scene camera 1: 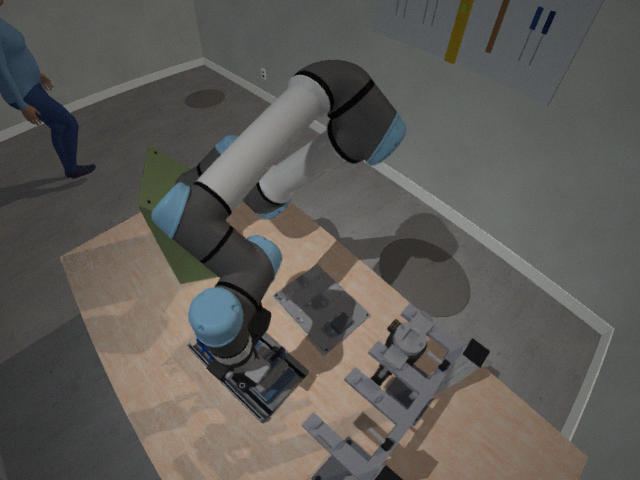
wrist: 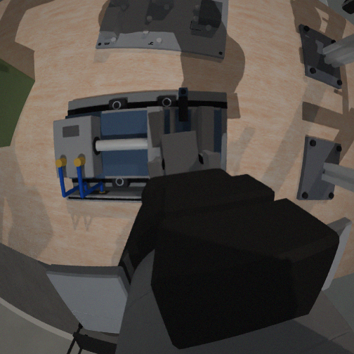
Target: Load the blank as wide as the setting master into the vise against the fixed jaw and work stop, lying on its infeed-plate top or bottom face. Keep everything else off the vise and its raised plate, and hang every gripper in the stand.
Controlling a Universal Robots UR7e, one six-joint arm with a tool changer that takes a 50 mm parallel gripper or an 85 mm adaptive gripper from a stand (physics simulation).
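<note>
A grey block (scene camera 1: 256, 373) (wrist: 179, 148) is between the fingertips of my gripper (scene camera 1: 248, 375) (wrist: 181, 160), which is shut on it. It is over the jaw area of the vise (scene camera 1: 281, 387) (wrist: 124, 122); whether it touches the bed or the jaws I cannot tell. The moving jaw (wrist: 155, 120) is at the end of the white rod, left of the block; the fixed jaw (wrist: 204, 125) is right of it. A dark stop arm (wrist: 183, 106) is just beyond the block. The black gripper body hides the near right part of the vise. The setting master cannot be identified.
A dark plate (scene camera 1: 294, 304) (wrist: 135, 41) with a dark block (scene camera 1: 338, 322) (wrist: 208, 15) and small pins lies beyond the vise. The gripper stand (scene camera 1: 374, 395) is to the right, with a round tool (scene camera 1: 408, 341) in it. A green panel (scene camera 1: 173, 253) (wrist: 12, 100) is at the left.
</note>
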